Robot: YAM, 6 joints.
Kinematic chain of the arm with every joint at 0, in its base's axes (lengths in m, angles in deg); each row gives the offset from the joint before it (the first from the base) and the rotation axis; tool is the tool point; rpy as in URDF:
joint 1: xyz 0 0 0.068 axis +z
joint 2: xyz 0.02 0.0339 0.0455 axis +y
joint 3: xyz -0.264 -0.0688 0 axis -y
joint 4: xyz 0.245 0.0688 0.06 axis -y
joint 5: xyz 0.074 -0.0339 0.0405 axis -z
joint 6: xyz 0.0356 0 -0.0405 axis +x
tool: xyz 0 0 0 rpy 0 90 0
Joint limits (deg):
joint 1: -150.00..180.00
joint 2: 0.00..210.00
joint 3: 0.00..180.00
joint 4: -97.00..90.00
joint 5: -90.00..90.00
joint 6: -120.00..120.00
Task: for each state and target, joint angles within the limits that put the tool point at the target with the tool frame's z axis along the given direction. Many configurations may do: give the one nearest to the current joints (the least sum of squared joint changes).
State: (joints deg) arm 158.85 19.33 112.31 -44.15 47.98 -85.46
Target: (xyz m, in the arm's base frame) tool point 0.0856 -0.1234 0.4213 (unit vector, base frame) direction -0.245 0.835 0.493
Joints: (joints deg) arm 121.63 0.12 76.28 -45.73 13.26 -85.46
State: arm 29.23 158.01 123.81 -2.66 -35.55 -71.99
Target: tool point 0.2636 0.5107 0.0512 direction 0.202 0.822 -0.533
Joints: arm 61.96 154.86 113.94 7.92 -12.01 -71.99
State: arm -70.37 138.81 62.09 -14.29 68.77 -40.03
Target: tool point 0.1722 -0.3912 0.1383 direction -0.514 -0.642 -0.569
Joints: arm -62.65 120.62 78.88 -17.84 48.71 -40.03
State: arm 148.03 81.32 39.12 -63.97 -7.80 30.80
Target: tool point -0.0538 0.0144 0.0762 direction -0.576 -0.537 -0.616
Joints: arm 134.80 40.04 0.11 -47.75 -51.93 30.80
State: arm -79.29 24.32 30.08 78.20 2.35 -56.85
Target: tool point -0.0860 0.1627 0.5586 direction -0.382 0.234 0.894
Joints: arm -64.87 23.62 81.38 54.94 14.27 -56.85
